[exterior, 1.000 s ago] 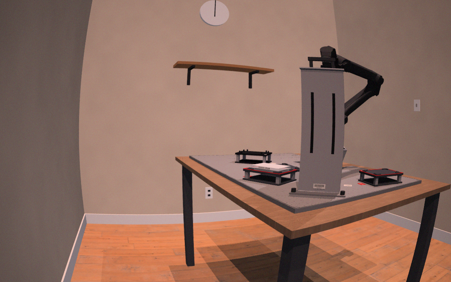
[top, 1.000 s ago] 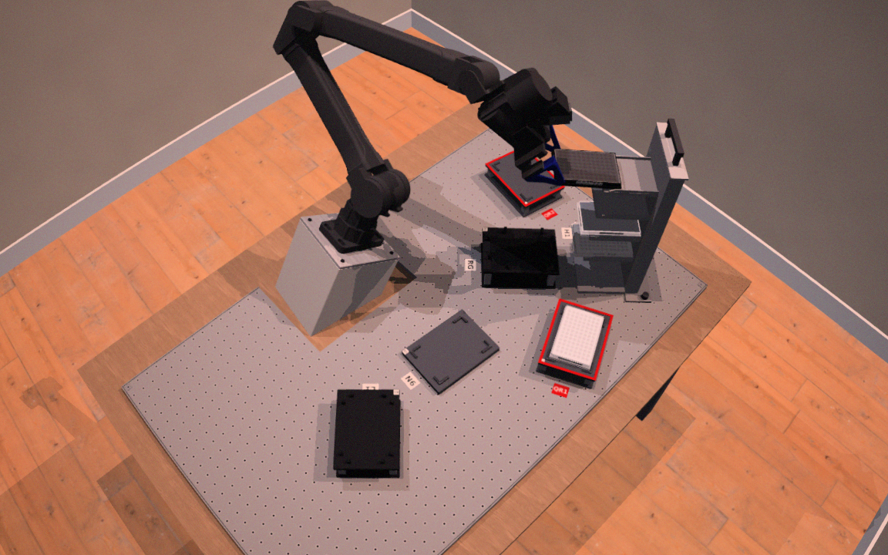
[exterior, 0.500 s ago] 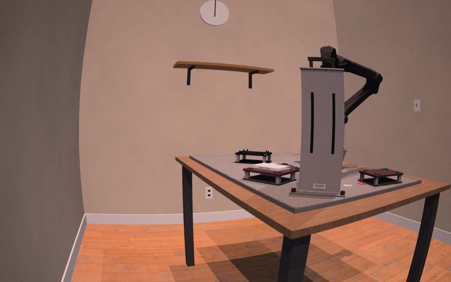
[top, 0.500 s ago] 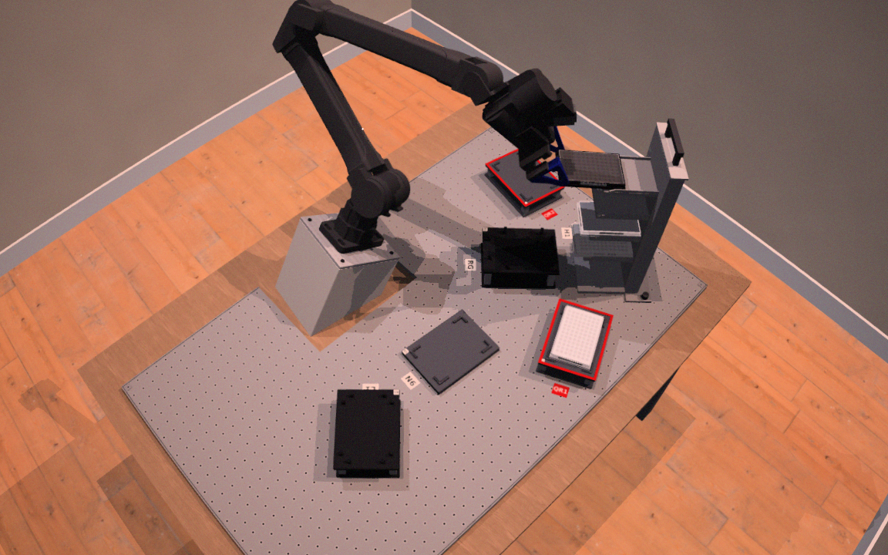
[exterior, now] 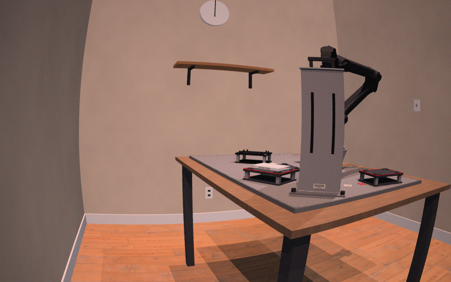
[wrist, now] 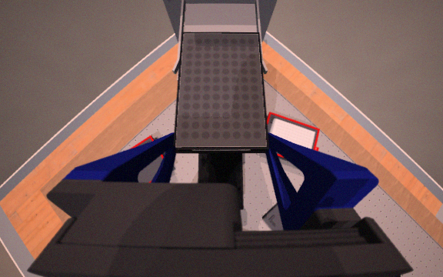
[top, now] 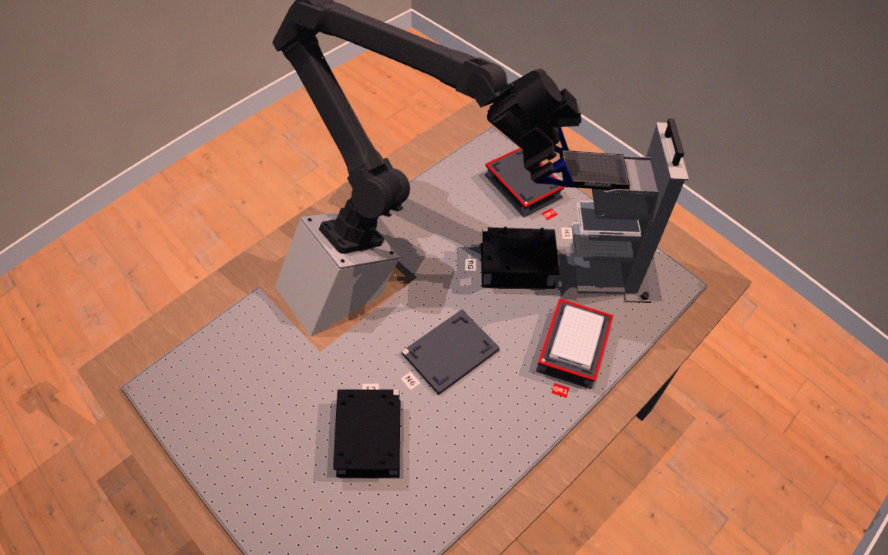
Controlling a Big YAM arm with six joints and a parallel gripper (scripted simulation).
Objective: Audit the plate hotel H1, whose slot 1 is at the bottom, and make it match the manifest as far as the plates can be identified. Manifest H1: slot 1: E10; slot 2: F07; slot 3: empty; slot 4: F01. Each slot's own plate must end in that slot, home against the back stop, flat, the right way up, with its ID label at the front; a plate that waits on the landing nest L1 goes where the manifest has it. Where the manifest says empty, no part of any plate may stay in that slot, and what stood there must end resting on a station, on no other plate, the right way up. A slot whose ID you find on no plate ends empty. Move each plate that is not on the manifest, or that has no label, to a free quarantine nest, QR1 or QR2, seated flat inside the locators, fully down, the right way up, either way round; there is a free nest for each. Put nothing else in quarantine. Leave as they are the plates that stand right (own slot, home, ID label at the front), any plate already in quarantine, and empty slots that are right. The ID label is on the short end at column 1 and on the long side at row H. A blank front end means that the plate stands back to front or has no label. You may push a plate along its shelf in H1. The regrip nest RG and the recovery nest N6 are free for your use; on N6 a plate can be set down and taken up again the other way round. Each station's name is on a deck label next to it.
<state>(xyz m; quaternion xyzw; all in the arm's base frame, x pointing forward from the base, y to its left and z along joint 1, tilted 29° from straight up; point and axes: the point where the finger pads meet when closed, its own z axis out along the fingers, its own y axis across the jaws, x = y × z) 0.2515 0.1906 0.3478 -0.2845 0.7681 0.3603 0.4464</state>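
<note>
The black plate is 40 mm ahead of my hand, 40 mm to the left of it and 10 mm below it. The rest, counted from my hand: H1 deck label: 40 mm behind, 110 mm to the left, 330 mm below; black regrip nest RG: 40 mm behind, 50 mm to the right, 270 mm below; hotel back wall: 120 mm ahead, 150 mm to the left, 140 mm below.
</note>
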